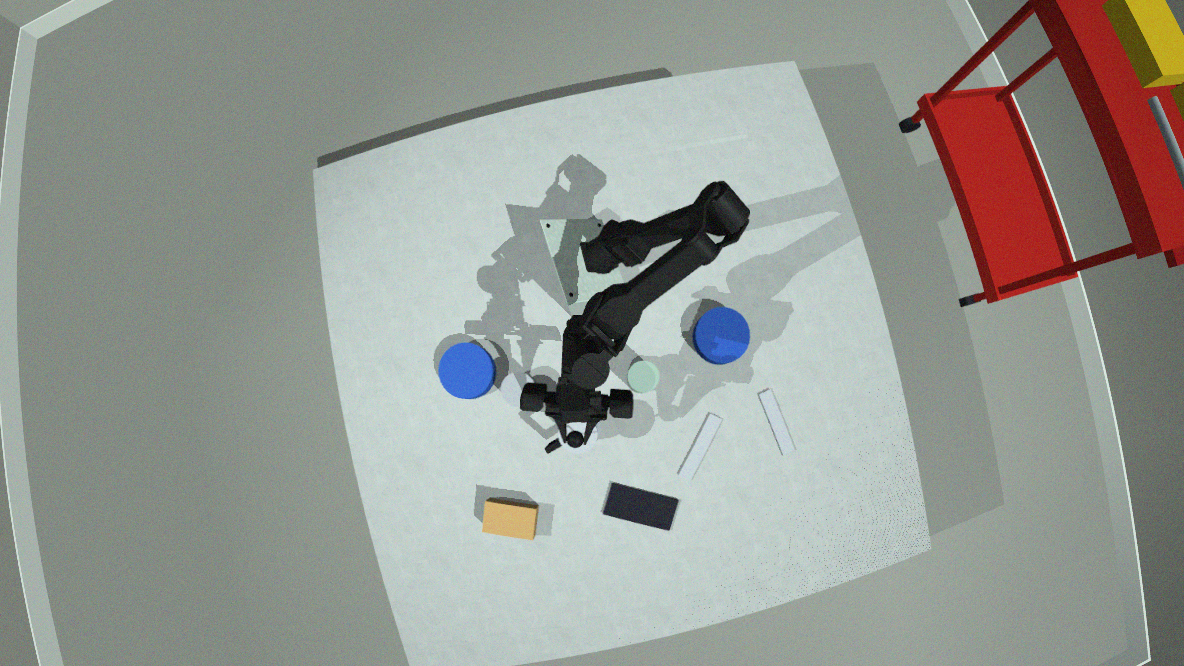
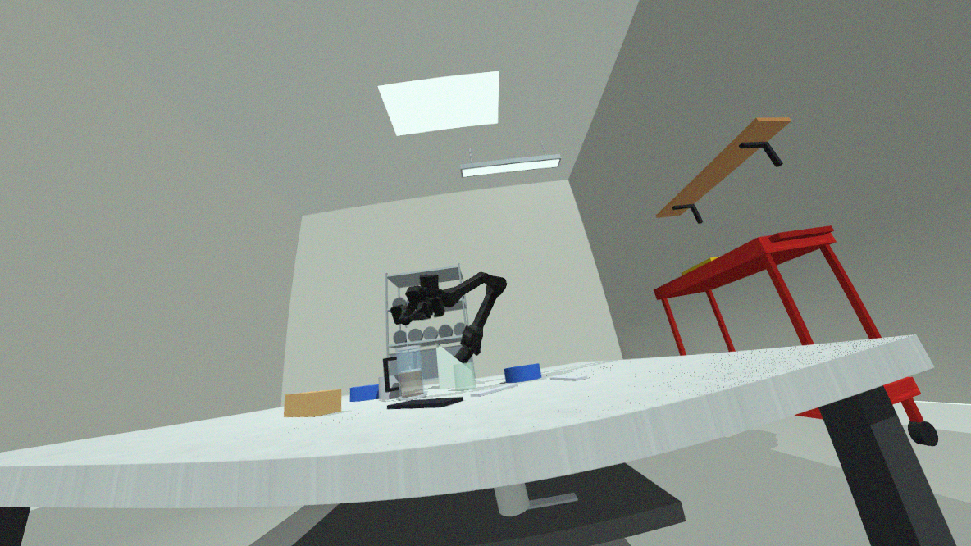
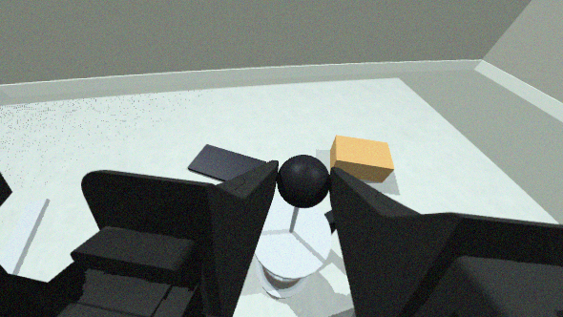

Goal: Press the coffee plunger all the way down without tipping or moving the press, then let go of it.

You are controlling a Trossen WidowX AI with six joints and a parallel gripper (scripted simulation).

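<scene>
The coffee press lies 12 cm below my gripper tip, 1 cm to the right of it and 1 cm behind it. Round my gripper tip: pale green cylinder: 19 cm below, 16 cm to the left, 9 cm behind; orange box: 20 cm below, 19 cm to the right, 14 cm ahead; dark flat slab: 22 cm below, 18 cm ahead, 9 cm to the left.
</scene>
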